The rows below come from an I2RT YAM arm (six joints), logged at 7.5 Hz.
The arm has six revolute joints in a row. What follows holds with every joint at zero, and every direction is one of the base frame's. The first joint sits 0.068 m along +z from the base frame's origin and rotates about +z. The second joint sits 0.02 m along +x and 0.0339 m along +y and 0.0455 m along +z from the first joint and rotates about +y. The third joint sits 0.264 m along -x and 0.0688 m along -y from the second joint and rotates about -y. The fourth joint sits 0.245 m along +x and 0.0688 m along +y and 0.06 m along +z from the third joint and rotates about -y. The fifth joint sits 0.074 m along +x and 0.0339 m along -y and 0.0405 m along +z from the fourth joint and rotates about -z. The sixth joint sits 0.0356 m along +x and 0.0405 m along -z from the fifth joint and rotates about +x. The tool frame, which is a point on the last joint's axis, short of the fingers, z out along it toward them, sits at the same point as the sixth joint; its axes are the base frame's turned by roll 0, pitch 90 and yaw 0 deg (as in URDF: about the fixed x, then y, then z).
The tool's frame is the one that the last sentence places.
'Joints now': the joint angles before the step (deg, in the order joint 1, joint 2, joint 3, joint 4, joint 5, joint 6). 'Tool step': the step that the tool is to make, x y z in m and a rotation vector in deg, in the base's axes. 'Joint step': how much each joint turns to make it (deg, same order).
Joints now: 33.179, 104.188, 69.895, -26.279, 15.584, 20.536
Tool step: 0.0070, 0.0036, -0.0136, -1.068, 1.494, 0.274
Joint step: -0.134, 3.135, 1.157, 0.253, -0.126, -0.411
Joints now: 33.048, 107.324, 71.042, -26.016, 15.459, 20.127
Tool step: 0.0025, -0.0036, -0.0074, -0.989, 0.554, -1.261
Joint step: -0.587, 0.997, -0.278, 0.173, 0.781, 0.371
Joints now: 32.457, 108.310, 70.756, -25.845, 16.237, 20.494
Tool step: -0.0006, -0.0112, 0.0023, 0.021, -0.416, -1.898
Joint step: -1.353, -1.488, -1.499, 0.259, 0.425, 0.413
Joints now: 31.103, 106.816, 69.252, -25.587, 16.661, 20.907
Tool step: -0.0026, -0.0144, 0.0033, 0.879, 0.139, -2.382
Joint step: -1.760, -2.161, -2.004, -0.108, -0.459, 0.969
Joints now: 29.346, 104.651, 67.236, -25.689, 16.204, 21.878
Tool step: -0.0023, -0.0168, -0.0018, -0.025, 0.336, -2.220
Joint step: -2.180, -1.687, -2.521, 0.498, -0.104, 0.101
